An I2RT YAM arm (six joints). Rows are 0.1 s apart.
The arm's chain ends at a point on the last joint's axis. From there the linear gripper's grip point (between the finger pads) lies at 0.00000 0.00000 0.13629 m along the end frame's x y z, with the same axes.
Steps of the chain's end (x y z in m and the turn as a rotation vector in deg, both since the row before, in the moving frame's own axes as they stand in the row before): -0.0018, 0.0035, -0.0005, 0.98, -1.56, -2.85; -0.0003, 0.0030, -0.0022, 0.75, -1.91, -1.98; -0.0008, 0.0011, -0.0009, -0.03, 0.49, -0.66; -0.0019, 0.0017, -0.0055, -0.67, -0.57, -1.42; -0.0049, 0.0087, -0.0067, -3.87, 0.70, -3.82; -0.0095, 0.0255, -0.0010, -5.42, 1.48, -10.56; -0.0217, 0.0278, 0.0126, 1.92, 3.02, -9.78
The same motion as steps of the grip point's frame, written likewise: -0.0056, 0.0013, -0.0006, 0.98, -1.56, -2.85; -0.0049, 0.0013, -0.0023, 0.75, -1.91, -1.98; 0.0004, 0.0012, -0.0009, -0.03, 0.49, -0.66; -0.0032, 0.0033, -0.0055, -0.67, -0.57, -1.42; -0.0029, 0.0178, -0.0070, -3.87, 0.70, -3.82; -0.0048, 0.0380, -0.0017, -5.42, 1.48, -10.56; -0.0149, 0.0226, 0.0123, 1.92, 3.02, -9.78
